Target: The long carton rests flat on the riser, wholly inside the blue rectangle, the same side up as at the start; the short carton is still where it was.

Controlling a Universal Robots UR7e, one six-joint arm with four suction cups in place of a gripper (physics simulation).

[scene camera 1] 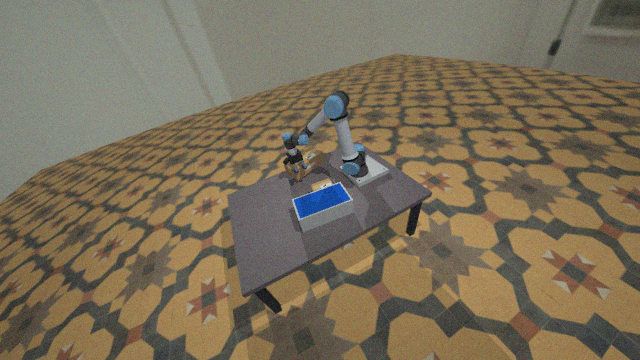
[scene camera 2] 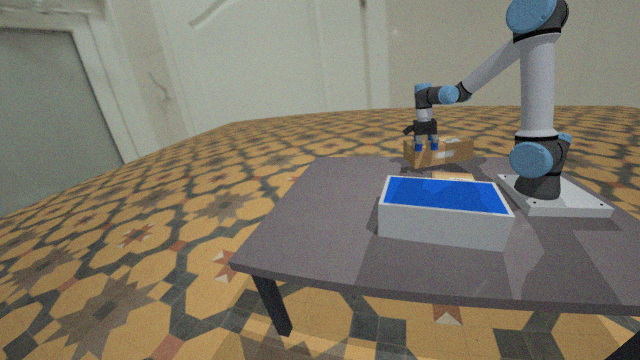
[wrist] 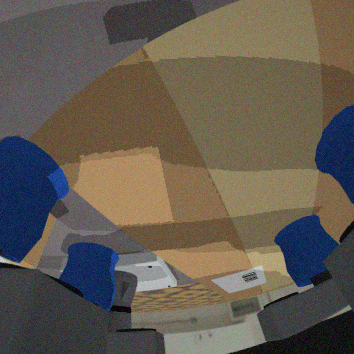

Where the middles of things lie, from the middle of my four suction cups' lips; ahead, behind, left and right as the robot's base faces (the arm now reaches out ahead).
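Long carton [scene camera 2: 453, 147]: 6 cm below my suction cup, 6 cm behind, 7 cm to the right. Riser [scene camera 2: 471, 214], also from my suction cup: 9 cm below, 6 cm behind, 44 cm to the left.
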